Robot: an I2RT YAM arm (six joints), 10 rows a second.
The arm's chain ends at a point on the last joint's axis. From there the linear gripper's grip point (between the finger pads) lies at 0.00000 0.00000 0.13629 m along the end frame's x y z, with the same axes.
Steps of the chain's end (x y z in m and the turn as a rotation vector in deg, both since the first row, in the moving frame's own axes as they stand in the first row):
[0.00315, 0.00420, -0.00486, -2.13, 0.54, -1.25]
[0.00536, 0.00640, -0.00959, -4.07, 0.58, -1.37]
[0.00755, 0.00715, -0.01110, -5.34, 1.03, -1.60]
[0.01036, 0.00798, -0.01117, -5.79, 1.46, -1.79]
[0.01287, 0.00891, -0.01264, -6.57, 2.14, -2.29]
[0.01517, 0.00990, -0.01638, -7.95, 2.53, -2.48]
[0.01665, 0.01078, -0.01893, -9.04, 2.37, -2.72]
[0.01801, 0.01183, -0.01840, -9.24, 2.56, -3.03]
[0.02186, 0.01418, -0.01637, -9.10, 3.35, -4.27]
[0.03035, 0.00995, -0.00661, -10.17, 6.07, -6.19]
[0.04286, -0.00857, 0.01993, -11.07, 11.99, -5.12]
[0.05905, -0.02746, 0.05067, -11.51, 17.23, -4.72]
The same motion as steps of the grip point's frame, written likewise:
[0.00449, 0.00925, -0.00496, -2.13, 0.54, -1.25]
[0.00685, 0.01606, -0.00994, -4.07, 0.58, -1.37]
[0.01017, 0.01980, -0.01171, -5.34, 1.03, -1.60]
[0.01404, 0.02167, -0.01191, -5.79, 1.46, -1.79]
[0.01826, 0.02439, -0.01363, -6.57, 2.14, -2.29]
[0.02157, 0.02861, -0.01782, -7.95, 2.53, -2.48]
[0.02277, 0.03205, -0.02074, -9.04, 2.37, -2.72]
[0.02465, 0.03354, -0.02030, -9.24, 2.56, -3.03]
[0.03059, 0.03541, -0.01832, -9.10, 3.35, -4.27]
[0.04596, 0.03315, -0.00951, -10.17, 6.07, -6.19]
[0.07213, 0.01611, 0.01444, -11.07, 11.99, -5.12]
[0.10022, -0.00237, 0.04186, -11.51, 17.23, -4.72]

